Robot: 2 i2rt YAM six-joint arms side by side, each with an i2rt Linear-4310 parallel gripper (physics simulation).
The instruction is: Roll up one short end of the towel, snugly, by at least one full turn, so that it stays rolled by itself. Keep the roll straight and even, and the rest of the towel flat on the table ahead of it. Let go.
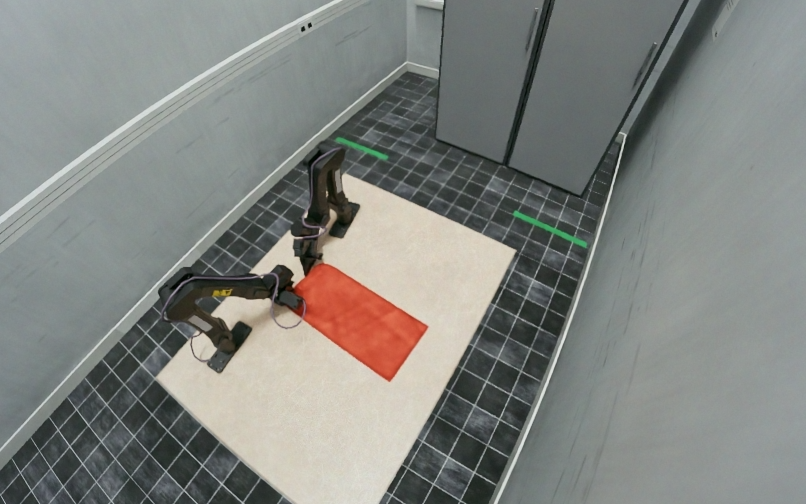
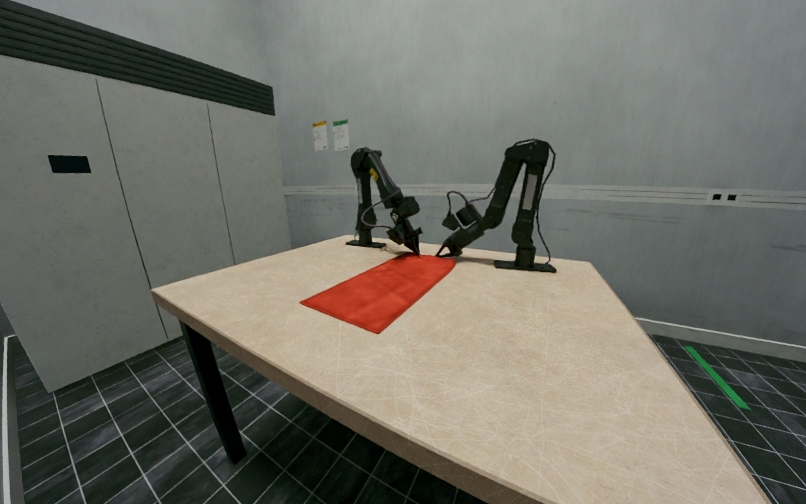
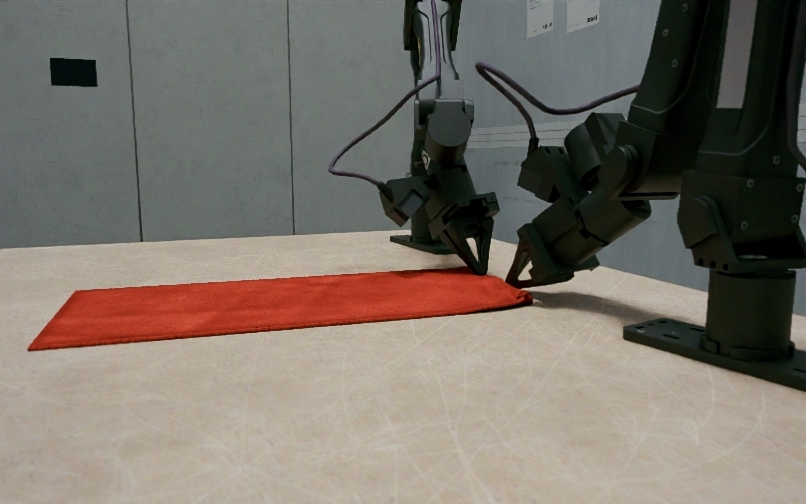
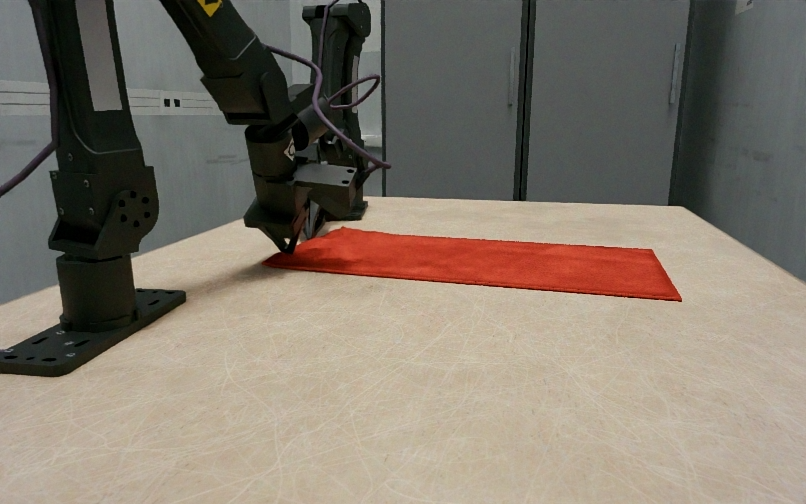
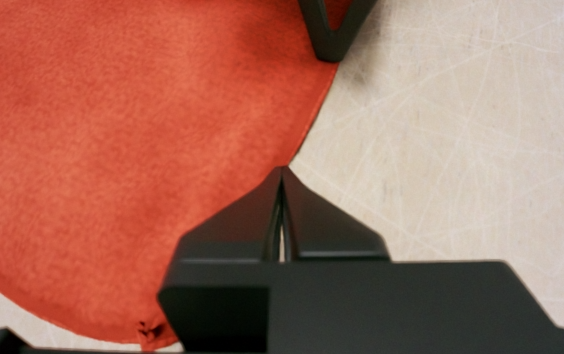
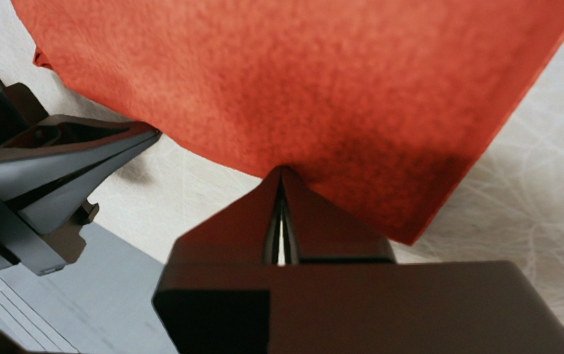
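The red towel [image 1: 365, 320] [image 2: 380, 291] [image 3: 267, 303] [image 4: 475, 264] [image 5: 115, 150] [image 6: 300, 75] lies mostly flat, with no roll visible. Its short end near the arms is curved and uneven. A small crumpled corner [image 3: 524, 295] [image 5: 150, 330] [image 6: 42, 59] shows at that end on the left arm's side. My left gripper [image 2: 438, 255] [image 3: 509, 284] [image 5: 281, 176] [image 6: 159, 130] is shut, with its tips at the edge of that end. My right gripper [image 2: 418, 253] [image 3: 482, 272] [image 4: 289, 252] [image 6: 281, 177] is shut, with its tips on the towel beside the same edge, closer to the other corner.
The beige table [image 1: 451, 237] [image 2: 505, 356] [image 3: 297, 416] [image 4: 416, 386] carries both arm bases [image 4: 95, 332] [image 3: 713, 350] behind the towel's near end. Grey walls and tall grey cabinets [image 1: 487, 71] stand around it. Cables loop beside both wrists.
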